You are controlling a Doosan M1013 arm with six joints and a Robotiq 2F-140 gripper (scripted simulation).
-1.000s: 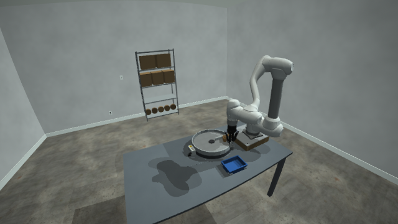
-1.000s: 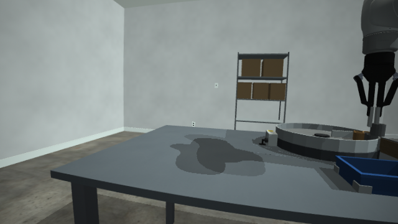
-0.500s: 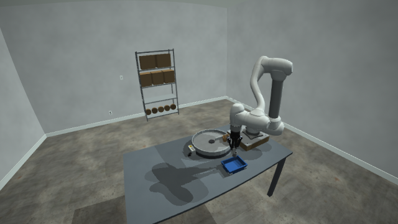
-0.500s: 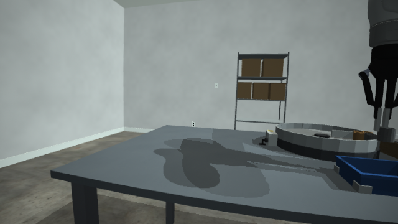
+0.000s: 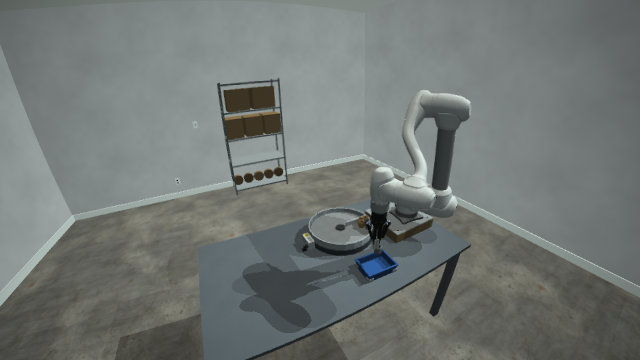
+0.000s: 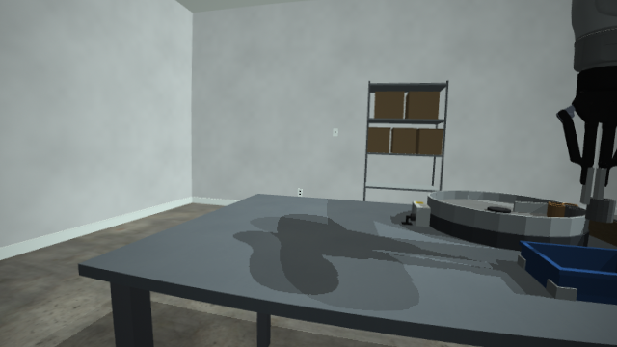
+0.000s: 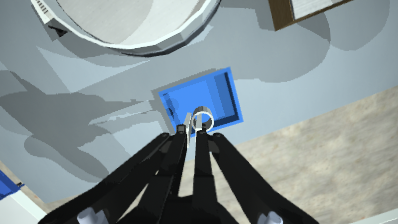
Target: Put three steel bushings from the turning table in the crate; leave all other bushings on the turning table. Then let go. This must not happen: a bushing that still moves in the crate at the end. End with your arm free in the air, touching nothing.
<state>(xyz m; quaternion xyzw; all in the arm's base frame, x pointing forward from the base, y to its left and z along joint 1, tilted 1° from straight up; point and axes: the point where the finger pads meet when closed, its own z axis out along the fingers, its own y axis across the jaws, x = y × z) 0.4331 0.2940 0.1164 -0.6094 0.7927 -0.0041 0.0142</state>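
Now: hand 1 cm past the blue crate, 1 cm to the right of it and 16 cm above it. The rest, counted from my hand: turning table: 4 cm ahead, 36 cm to the right, 13 cm below.
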